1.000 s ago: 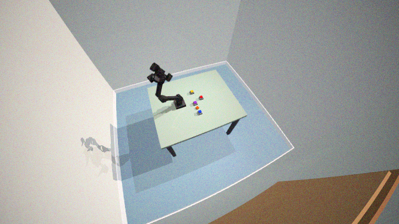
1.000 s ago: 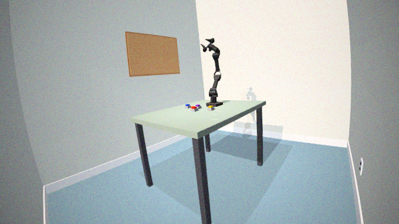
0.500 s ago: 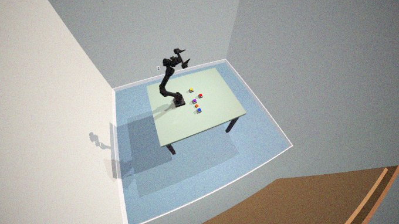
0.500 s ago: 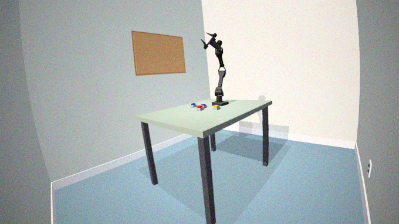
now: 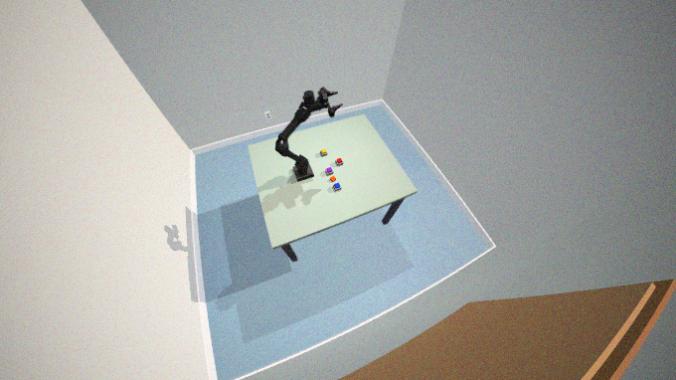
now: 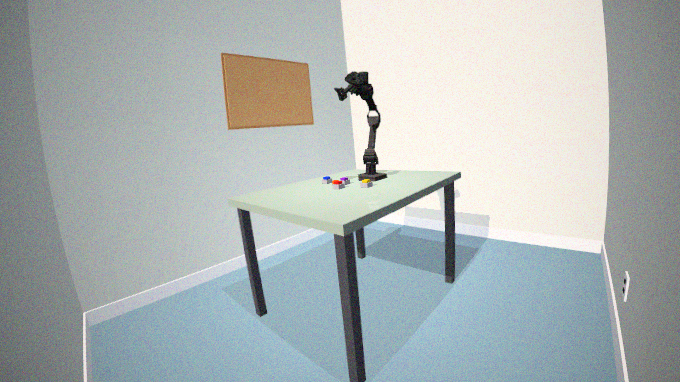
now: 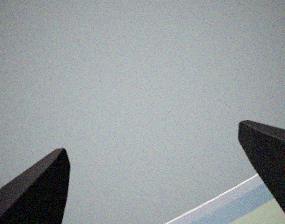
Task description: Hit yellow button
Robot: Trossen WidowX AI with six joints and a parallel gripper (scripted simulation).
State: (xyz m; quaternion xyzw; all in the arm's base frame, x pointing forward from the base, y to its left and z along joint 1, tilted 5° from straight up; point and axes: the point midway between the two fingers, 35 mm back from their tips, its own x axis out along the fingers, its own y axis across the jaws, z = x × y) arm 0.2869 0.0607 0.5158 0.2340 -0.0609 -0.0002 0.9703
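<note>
Now: the yellow button 520 mm below my gripper tip, 100 mm behind it and 40 mm to the left of it. The rest, counted from my gripper tip: red button 520 mm below, 90 mm to the right, 20 mm behind; purple button 520 mm below, 150 mm to the right, 120 mm behind; orange block 540 mm below, 220 mm to the right, 120 mm behind.
</note>
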